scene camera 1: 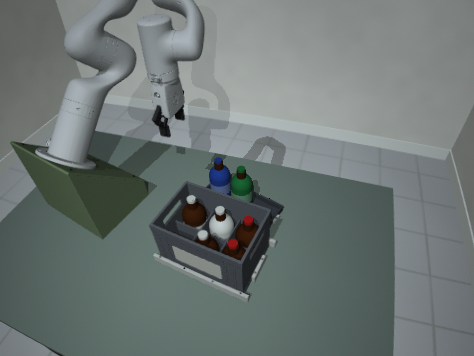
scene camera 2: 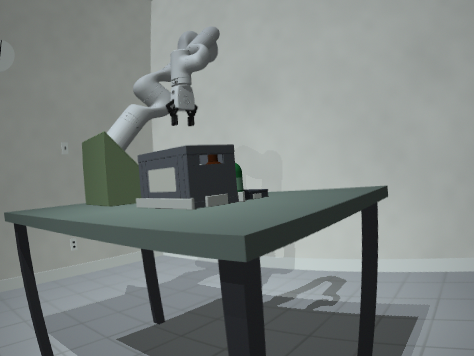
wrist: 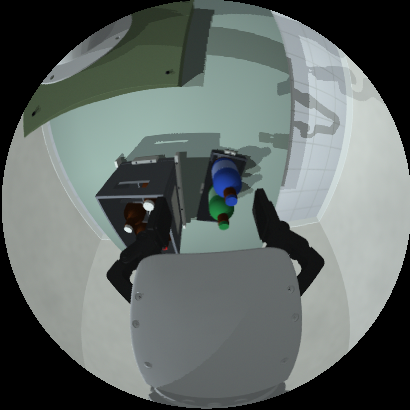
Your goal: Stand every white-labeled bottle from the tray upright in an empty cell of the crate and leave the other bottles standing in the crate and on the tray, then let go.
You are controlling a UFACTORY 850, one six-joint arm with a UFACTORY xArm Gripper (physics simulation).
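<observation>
The white-labeled bottle [scene camera 1: 220, 227] stands upright in a middle cell of the grey crate [scene camera 1: 232, 272] [scene camera 2: 210, 182] [wrist: 155, 175]; it does not show in the wrist view. Brown bottles with white caps [scene camera 1: 194, 214] [wrist: 132, 212] and red caps [scene camera 1: 247, 233] stand in other cells. A blue bottle [scene camera 1: 220, 177] [wrist: 227, 178] and a green bottle [scene camera 1: 242, 187] [scene camera 2: 238, 176] [wrist: 220, 206] stand on the dark tray [scene camera 1: 270, 203] [scene camera 2: 257, 192] [wrist: 203, 202]. My gripper [scene camera 1: 172, 126] [scene camera 2: 182, 123] [wrist: 210, 202] is open and empty, high above the table, clear of the bottles and crate.
Pale strips [scene camera 1: 200, 278] [scene camera 2: 165, 203] lie along the crate's base on the green table [scene camera 1: 320, 280] [scene camera 2: 210, 227]. The green wedge-shaped base [scene camera 1: 100, 200] [scene camera 2: 97, 172] [wrist: 145, 55] carries the arm. The crate's walls rise beside the tray.
</observation>
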